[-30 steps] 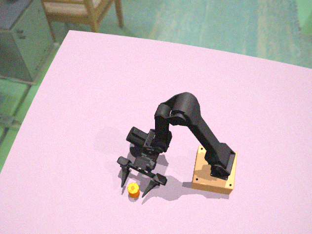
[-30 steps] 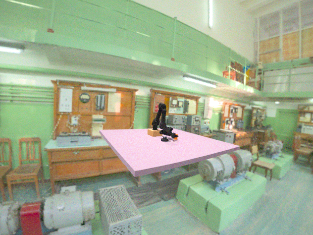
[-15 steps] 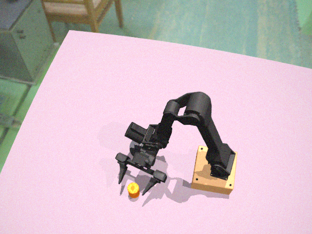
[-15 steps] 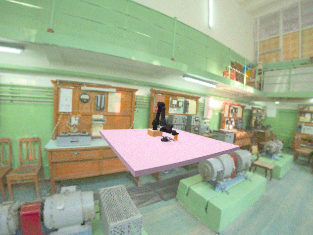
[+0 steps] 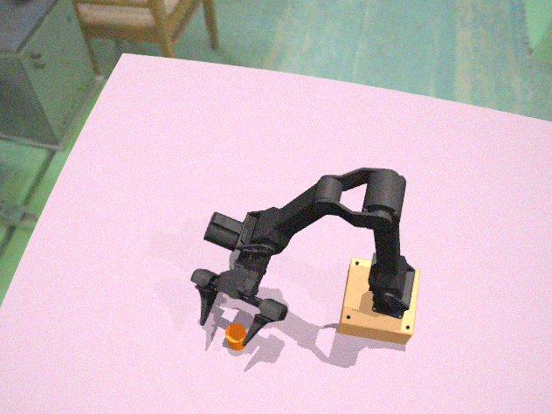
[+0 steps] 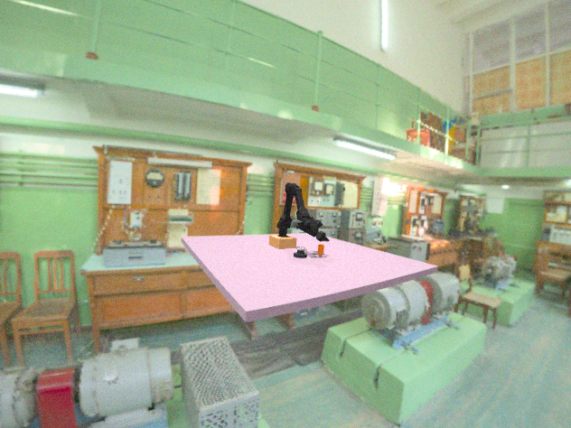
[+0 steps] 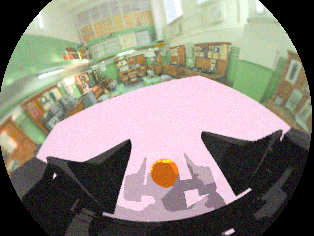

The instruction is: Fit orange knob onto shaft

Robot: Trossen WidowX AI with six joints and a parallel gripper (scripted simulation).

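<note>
The orange knob is 1 cm behind my gripper tip, 3 cm to the right of it and 6 cm below it. Round my gripper tip: dark round pedestal (3 cm ahead, 20 cm to the right, 7 cm below).
</note>
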